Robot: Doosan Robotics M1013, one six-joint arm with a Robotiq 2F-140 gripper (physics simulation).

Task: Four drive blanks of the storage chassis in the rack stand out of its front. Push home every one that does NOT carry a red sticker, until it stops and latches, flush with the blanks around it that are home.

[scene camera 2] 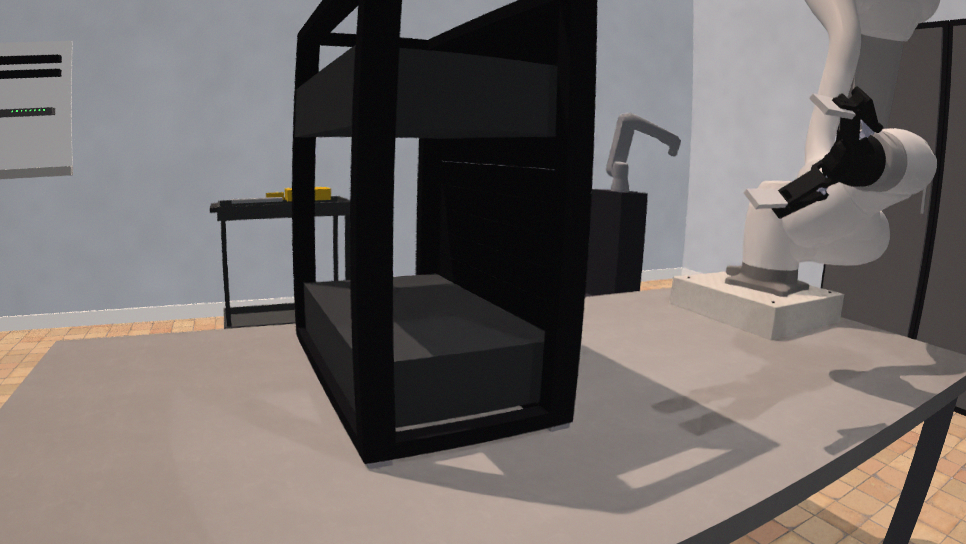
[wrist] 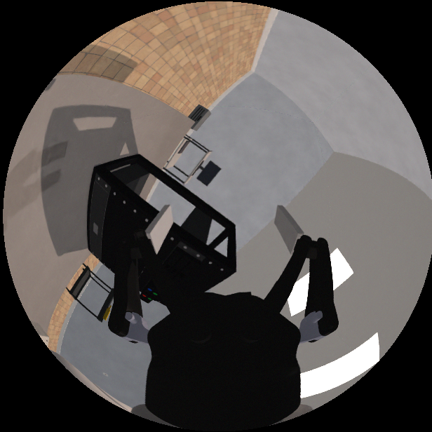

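Pixels of known places: gripper, fingertip midpoint: [scene camera 2: 783, 153]; arm's base at its link origin: [scene camera 2: 767, 286].
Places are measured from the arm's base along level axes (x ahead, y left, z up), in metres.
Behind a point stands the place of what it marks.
Observation:
The black rack [scene camera 2: 375, 223] {z 0.211, x 1.120, y 0.099 m} [wrist: 231, 250] stands on the table. The scene view shows a dark upper box [scene camera 2: 473, 94] {z 0.353, x 0.996, y 0.086 m} and a dark lower box [scene camera 2: 466, 381] {z 0.006, x 0.990, y 0.082 m} in it; I cannot tell which is the storage chassis. The wrist view shows the rack's dark front at an angle, left of centre, partly hidden by one finger. The drive blanks and any red sticker cannot be made out. My gripper [scene camera 2: 797, 152] {z 0.311, x 0.745, y 0.346 m} [wrist: 223, 213] is open and empty, fingers wide apart. It is in the air on the robot's side, to the right of the rack in the scene view, apart from it.
The grey table [scene camera 2: 202, 418] {z -0.074, x 1.300, y -0.119 m} carries the robot's pale base block [scene camera 2: 770, 314] {z -0.018, x 0.206, y 0.112 m} at the back right. Behind the rack stand a dark cart [scene camera 2: 253, 212] with a yellow tool [scene camera 2: 307, 194], and a dark cabinet [scene camera 2: 618, 236] with a small grey arm [scene camera 2: 625, 141].

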